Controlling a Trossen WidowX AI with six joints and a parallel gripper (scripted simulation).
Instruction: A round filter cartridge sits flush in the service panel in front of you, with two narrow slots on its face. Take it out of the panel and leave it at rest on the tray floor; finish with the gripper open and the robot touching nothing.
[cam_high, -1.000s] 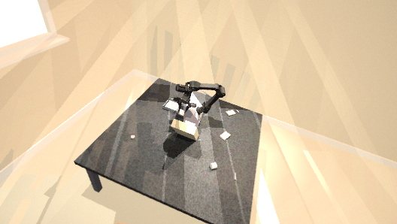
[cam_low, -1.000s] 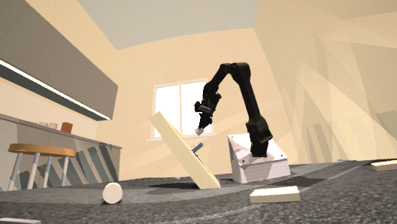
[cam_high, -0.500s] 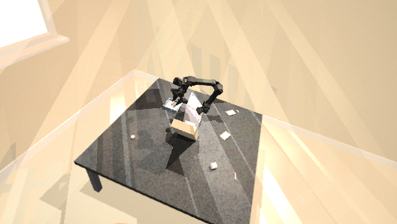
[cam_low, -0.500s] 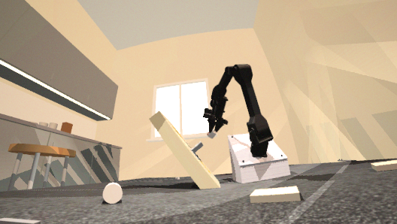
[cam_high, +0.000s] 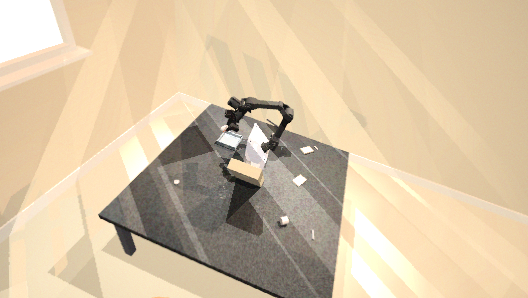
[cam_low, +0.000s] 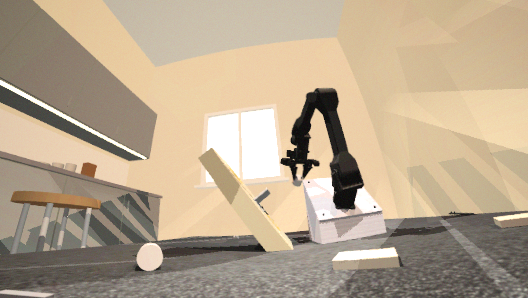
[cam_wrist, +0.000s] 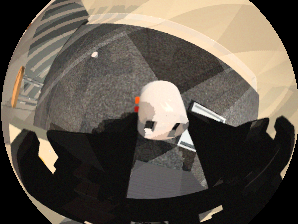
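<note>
Right now my gripper tip is 25 cm above the grey tray, 18 cm past it and 4 cm to the left of it. Also, from my gripper tip: tan service panel (26 cm to the left, 19 cm ahead, 10 cm below); then thin stick (76 cm to the left, 31 cm ahead, 26 cm below); then round filter cartridge (right at my gripper tip).
</note>
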